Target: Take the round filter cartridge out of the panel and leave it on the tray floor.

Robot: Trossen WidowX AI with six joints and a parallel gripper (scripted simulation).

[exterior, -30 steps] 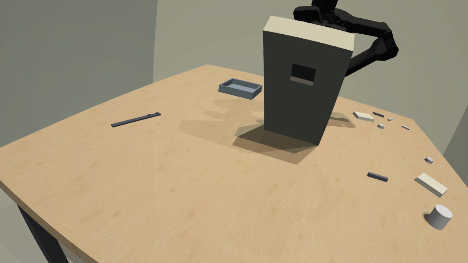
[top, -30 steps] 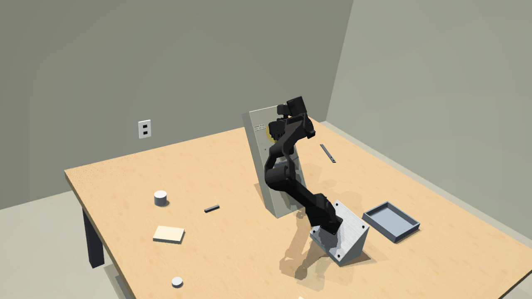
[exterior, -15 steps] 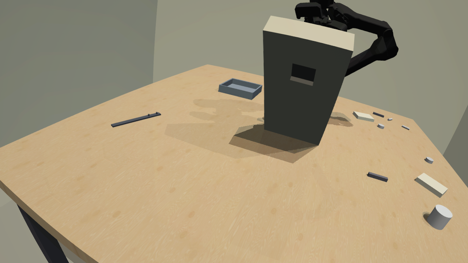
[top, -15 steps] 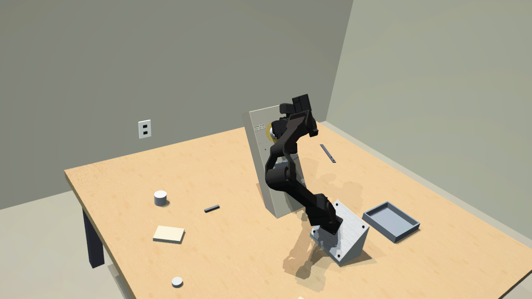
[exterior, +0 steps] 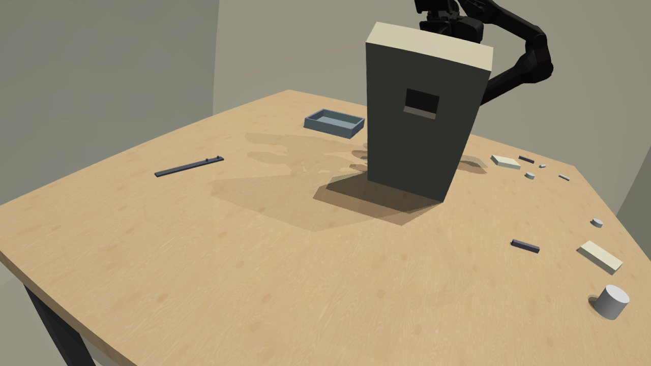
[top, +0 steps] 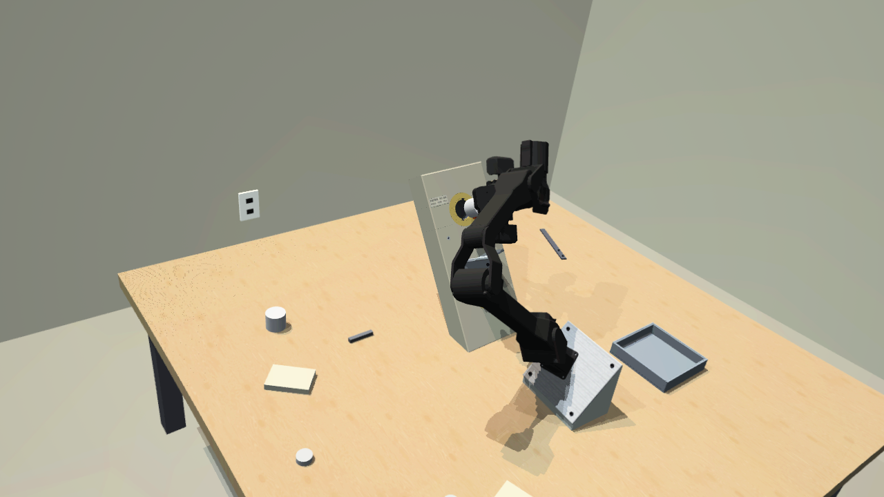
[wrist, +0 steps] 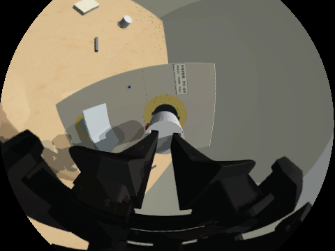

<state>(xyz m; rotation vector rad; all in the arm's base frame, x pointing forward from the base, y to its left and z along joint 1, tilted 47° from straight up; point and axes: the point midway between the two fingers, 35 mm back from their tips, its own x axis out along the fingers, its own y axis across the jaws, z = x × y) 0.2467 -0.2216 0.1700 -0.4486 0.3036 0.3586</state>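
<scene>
My gripper tip is now 2 cm short of the grey service panel and 12 cm above it. Also, from my gripper tip: grey tray (40 cm behind, 25 cm to the right, 29 cm below); round grey filter cartridge (1 cm ahead, 1 cm below).
</scene>
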